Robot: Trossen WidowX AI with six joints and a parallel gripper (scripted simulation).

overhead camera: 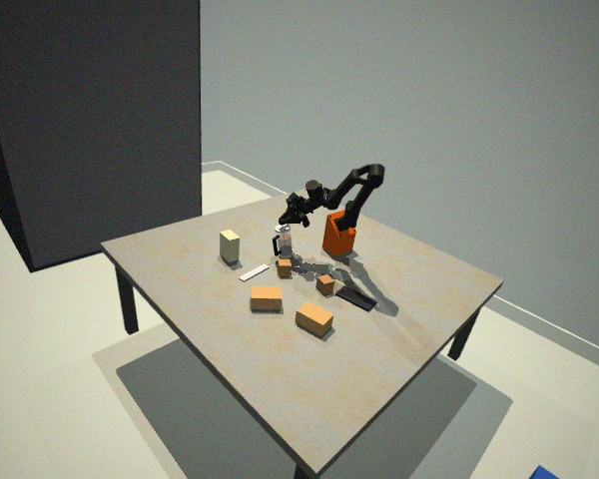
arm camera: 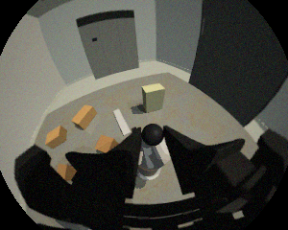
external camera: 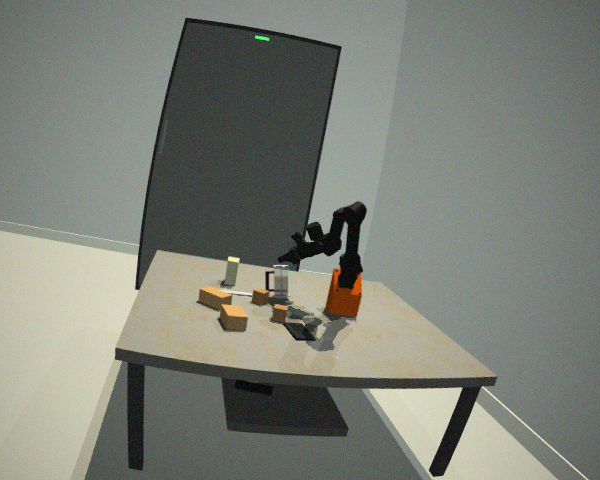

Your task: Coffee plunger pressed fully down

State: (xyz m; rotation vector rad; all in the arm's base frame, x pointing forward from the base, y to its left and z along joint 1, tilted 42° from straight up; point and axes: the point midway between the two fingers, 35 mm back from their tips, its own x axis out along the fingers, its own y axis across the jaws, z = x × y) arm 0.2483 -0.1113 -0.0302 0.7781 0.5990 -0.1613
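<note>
My gripper tip is 1 cm past the coffee press, 2 cm to the right of it and 8 cm above it. Round my gripper tip: white strip: 17 cm ahead, 6 cm to the left, 17 cm below.
</note>
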